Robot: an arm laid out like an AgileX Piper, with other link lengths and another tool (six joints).
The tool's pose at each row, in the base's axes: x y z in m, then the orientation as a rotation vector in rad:
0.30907 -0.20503 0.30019 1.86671 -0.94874 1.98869
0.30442 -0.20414 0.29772 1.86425 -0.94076 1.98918
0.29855 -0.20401 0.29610 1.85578 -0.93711 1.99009
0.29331 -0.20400 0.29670 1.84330 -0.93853 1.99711
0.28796 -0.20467 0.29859 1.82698 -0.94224 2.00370
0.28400 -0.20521 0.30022 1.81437 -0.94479 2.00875
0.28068 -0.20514 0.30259 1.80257 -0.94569 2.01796
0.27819 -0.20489 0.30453 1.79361 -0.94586 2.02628
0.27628 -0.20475 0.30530 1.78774 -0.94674 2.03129
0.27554 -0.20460 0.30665 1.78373 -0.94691 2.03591
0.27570 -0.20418 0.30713 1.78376 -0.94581 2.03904
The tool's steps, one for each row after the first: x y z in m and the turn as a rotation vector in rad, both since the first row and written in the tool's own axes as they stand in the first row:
-0.00191 0.00277 -0.00414 0.00136 0.00323 -0.00535
-0.00264 0.00660 -0.00883 -0.00100 0.00974 -0.00878
-0.00130 0.00952 -0.01301 -0.00277 0.01941 -0.00643
0.00145 0.01265 -0.01692 -0.00718 0.03111 -0.00345
0.00373 0.01494 -0.01979 -0.01049 0.04019 -0.00131
0.00646 0.01618 -0.02255 -0.01027 0.04998 0.00213
0.00862 0.01691 -0.02474 -0.00908 0.05779 0.00514
0.00961 0.01771 -0.02637 -0.00879 0.06265 0.00740
0.01097 0.01766 -0.02709 -0.00768 0.06632 0.00930
0.01131 0.01711 -0.02724 -0.00535 0.06719 0.01025

